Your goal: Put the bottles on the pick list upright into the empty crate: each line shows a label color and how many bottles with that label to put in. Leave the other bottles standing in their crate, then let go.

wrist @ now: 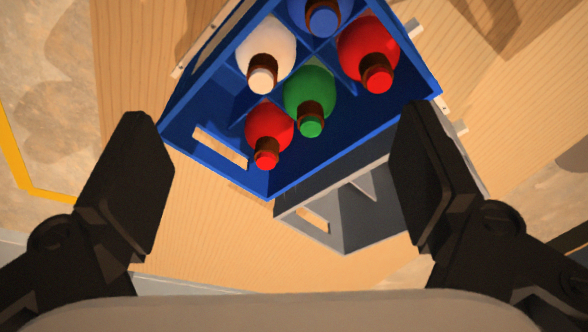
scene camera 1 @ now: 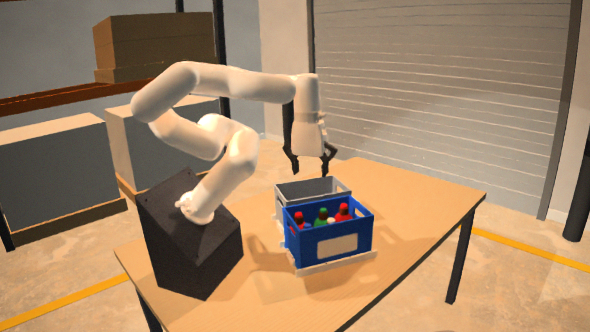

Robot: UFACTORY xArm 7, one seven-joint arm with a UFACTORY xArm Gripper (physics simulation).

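Note:
My gripper is open and empty, high above the grey crate. The blue crate stands beside it and holds upright bottles: a red one near the handle wall, a green one, a white one, a second red one and a blue one, cut off at the top of the wrist view. The part of the grey crate's inside that shows holds no bottle; the rest is hidden. The pick list's lines cannot be read in these views.
Both crates stand on the wooden table, with pale strips along their bases. The arm's dark pedestal stands to the left of the crates. Shelving with boxes and a roller shutter are behind.

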